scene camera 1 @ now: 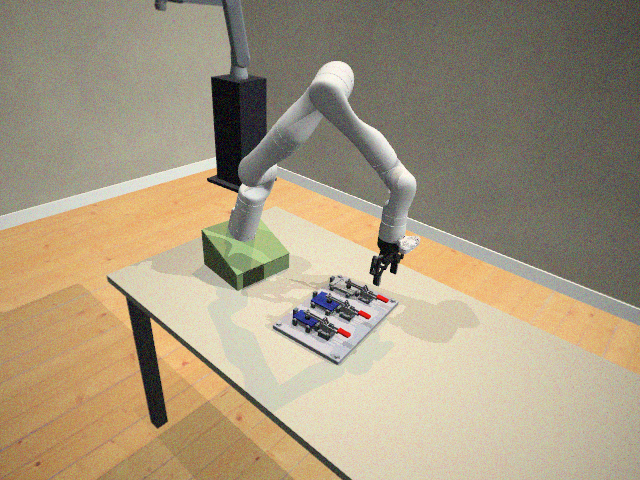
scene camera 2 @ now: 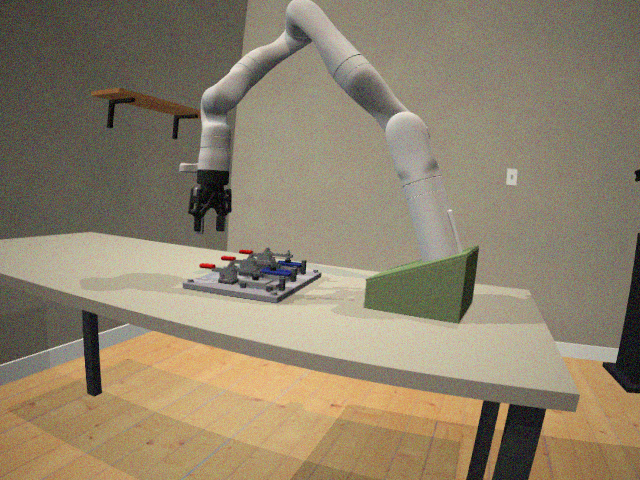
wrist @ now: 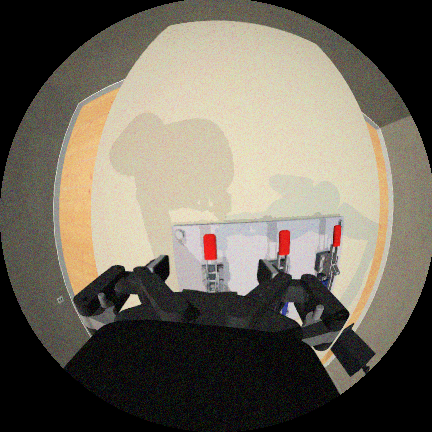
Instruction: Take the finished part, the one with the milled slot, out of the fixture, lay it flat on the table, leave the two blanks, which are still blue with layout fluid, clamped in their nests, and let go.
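Frame: origin at the arm's base, x left, y back, z up, level; centimetres.
Seen in the pictures: gripper, between the fingertips: (scene camera 1: 384,278) (scene camera 2: 209,232) (wrist: 212,267); arm's base, origin of its link: (scene camera 1: 242,231) (scene camera 2: 442,256).
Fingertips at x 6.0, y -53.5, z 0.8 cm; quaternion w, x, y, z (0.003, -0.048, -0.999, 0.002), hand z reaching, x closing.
Pixels of each thing's middle, then the offset from my fingertips to it.
- fixture plate, middle of its body: (wrist: 271,281) (scene camera 2: 258,279) (scene camera 1: 338,314) dx -10.2, dy +9.1, dz -11.9 cm
- finished part, middle of its body: (scene camera 2: 261,282) (scene camera 1: 344,286) dx +0.9, dy +14.2, dz -10.0 cm
- clamp's red handle, middle of its body: (wrist: 210,263) (scene camera 2: 216,267) (scene camera 1: 375,295) dx +0.7, dy +2.6, dz -8.0 cm
The fixture plate (scene camera 1: 356,335) (scene camera 2: 204,284) (wrist: 250,260) lies on the table with three nests in a row. The finished part (scene camera 1: 338,283), bare grey metal, sits in the end nest; its slot is too small to make out and the gripper body hides the part in the wrist view. Two blue blanks (scene camera 1: 324,300) (scene camera 1: 305,318) sit in the other nests under their clamps. My gripper (scene camera 1: 385,277) (scene camera 2: 209,227) (wrist: 212,267) is open and empty, above the handle side of the finished part's clamp. That clamp's red handle (scene camera 1: 382,298) (scene camera 2: 207,266) (wrist: 210,247) lies low and shows between the fingers in the wrist view.
The other two red handles (wrist: 284,242) (wrist: 337,235) lie low, pointing the same way. The green base block (scene camera 1: 250,253) (scene camera 2: 418,291) under the arm stands on the table beyond the nest side of the plate. A shelf (scene camera 2: 149,102) is on the wall.
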